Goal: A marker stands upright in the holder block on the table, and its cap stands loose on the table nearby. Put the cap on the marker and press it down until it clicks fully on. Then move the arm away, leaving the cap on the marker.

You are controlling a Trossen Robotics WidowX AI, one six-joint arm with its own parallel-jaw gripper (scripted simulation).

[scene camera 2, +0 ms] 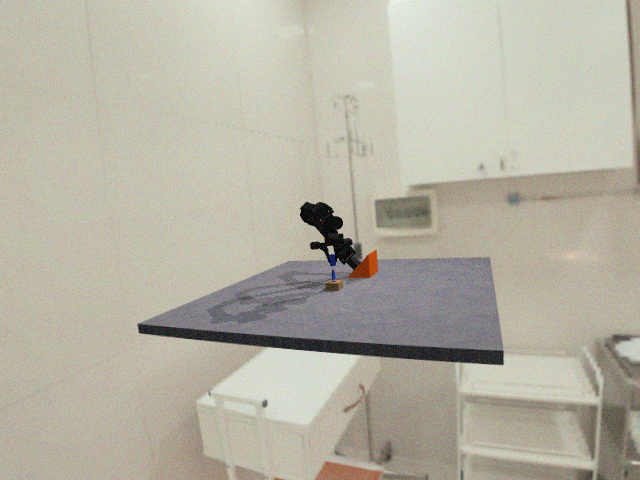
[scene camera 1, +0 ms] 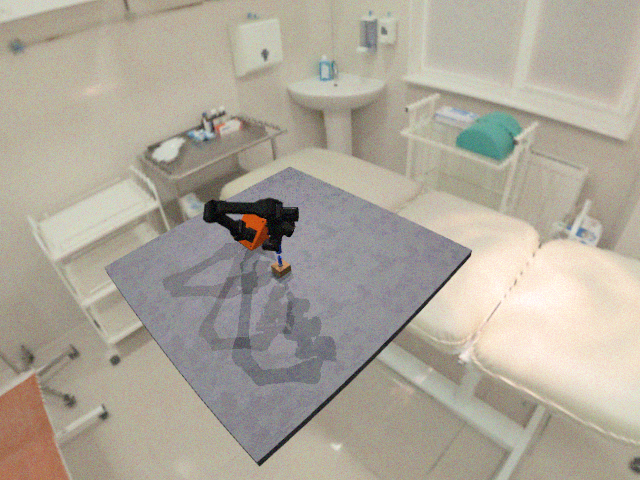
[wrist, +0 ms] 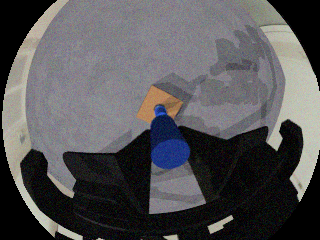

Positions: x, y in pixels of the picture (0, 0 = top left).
Labels:
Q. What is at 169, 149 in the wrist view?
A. A blue cap.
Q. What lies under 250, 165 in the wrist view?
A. My gripper.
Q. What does my gripper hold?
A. A blue cap.

